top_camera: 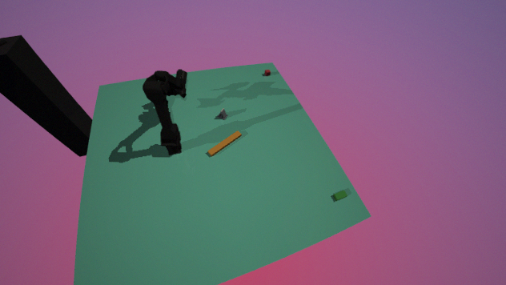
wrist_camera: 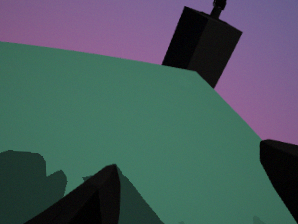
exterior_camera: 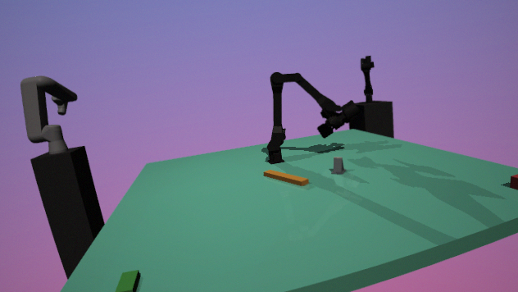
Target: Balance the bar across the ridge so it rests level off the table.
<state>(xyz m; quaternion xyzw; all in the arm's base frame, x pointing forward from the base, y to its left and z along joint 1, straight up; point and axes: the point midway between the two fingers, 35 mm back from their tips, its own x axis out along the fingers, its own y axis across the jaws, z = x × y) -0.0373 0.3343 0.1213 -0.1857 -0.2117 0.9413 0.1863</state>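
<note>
Now: gripper tip 390 mm to the left of the bar, 340 mm short of it and 100 mm above it. Also, from my gripper tip: red block: 810 mm ahead, 150 mm to the left, 100 mm below; green block: 850 mm to the right, 810 mm ahead, 100 mm below.
</note>
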